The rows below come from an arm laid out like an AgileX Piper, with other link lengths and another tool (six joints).
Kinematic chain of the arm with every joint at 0, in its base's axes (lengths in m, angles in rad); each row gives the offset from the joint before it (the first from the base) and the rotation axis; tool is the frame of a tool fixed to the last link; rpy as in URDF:
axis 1: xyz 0 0 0.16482 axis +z
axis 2: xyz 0 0 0 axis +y
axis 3: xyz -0.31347 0 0.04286 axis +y
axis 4: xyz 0.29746 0 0.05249 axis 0.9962 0 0.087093
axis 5: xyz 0 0 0 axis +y
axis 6: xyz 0.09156 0 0.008 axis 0.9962 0 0.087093
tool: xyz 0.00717 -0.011 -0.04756 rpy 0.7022 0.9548 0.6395
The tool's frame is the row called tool.
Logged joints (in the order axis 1, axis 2, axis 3, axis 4, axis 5, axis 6), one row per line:
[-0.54, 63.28, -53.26, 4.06, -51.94, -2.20]
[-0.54, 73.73, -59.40, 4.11, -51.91, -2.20]
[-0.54, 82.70, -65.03, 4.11, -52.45, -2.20]
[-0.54, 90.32, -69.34, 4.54, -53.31, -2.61]
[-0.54, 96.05, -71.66, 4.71, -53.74, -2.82]
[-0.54, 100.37, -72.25, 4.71, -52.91, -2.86]
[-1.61, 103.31, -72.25, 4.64, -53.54, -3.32]
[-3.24, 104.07, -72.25, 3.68, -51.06, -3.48]
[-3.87, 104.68, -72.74, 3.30, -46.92, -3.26]
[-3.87, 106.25, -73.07, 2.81, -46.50, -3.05]
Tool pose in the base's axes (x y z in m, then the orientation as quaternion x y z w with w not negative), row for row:
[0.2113, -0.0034, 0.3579, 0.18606, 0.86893, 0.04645, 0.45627]
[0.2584, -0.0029, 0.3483, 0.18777, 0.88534, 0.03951, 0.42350]
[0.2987, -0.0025, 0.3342, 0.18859, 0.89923, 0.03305, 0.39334]
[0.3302, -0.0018, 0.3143, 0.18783, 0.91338, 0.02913, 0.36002]
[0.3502, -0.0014, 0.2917, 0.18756, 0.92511, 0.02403, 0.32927]
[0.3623, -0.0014, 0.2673, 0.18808, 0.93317, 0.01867, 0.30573]
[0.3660, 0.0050, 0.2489, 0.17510, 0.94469, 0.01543, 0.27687]
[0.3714, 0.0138, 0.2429, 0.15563, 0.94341, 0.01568, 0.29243]
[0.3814, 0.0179, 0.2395, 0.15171, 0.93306, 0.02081, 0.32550]
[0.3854, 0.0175, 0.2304, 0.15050, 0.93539, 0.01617, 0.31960]
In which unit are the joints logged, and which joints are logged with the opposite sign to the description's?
The joints are logged in degrees. Opposite sign: axis 1, axis 5.
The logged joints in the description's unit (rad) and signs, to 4 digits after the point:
[0.0094, 1.1044, -0.9296, 0.0709, 0.9065, -0.0384]
[0.0094, 1.2868, -1.0367, 0.0717, 0.9060, -0.0384]
[0.0094, 1.4434, -1.1350, 0.0717, 0.9154, -0.0384]
[0.0094, 1.5764, -1.2102, 0.0792, 0.9304, -0.0456]
[0.0094, 1.6764, -1.2507, 0.0822, 0.9379, -0.0492]
[0.0094, 1.7518, -1.2610, 0.0822, 0.9235, -0.0499]
[0.0281, 1.8031, -1.2610, 0.0810, 0.9344, -0.0579]
[0.0565, 1.8164, -1.2610, 0.0642, 0.8912, -0.0607]
[0.0675, 1.8270, -1.2696, 0.0576, 0.8189, -0.0569]
[0.0675, 1.8544, -1.2753, 0.0490, 0.8116, -0.0532]

